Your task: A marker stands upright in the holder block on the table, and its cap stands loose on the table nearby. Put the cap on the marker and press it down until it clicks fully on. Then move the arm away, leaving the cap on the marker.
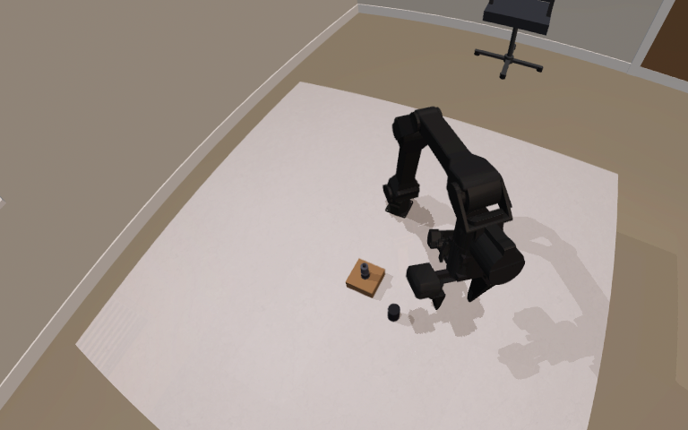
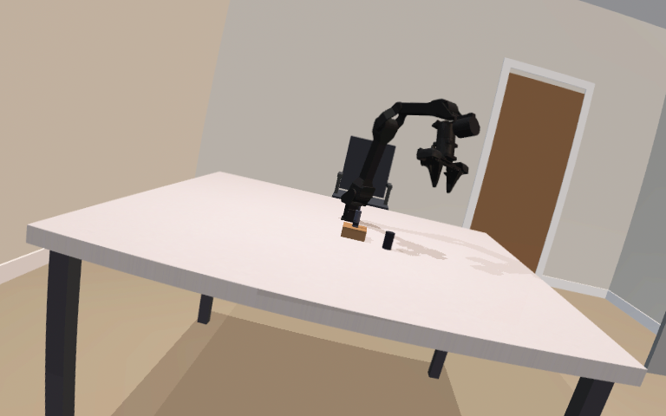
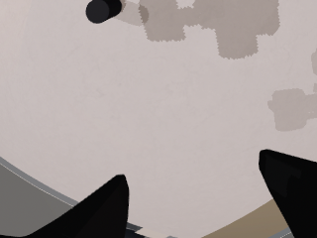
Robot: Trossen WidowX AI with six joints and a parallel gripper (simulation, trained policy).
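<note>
Right now my gripper tip is 18 cm above the black cap and 12 cm to the left of it. Round my gripper tip: brown holder block 22 cm to the right, 19 cm below, 5 cm behind.
</note>
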